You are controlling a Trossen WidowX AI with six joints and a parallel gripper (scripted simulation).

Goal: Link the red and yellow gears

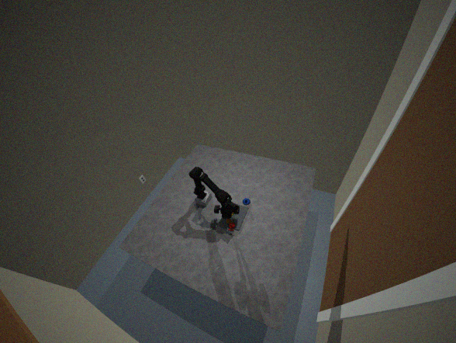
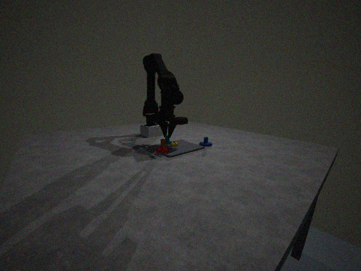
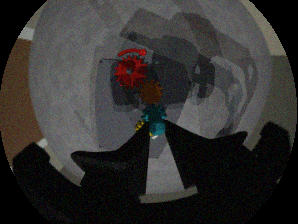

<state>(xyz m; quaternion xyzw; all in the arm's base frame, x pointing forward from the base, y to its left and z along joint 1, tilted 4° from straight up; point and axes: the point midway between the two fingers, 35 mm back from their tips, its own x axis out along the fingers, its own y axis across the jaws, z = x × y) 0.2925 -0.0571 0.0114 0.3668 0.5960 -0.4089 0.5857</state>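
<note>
Right now the orange gear is 3 cm to the right of my gripper tip, 2 cm below it and 2 cm ahead of it. The rest, counted from my gripper tip: small teal gear (1 cm below); red gear (6 cm ahead, 5 cm to the right, 3 cm below); yellow gear (4 cm to the left, 3 cm below).
</note>
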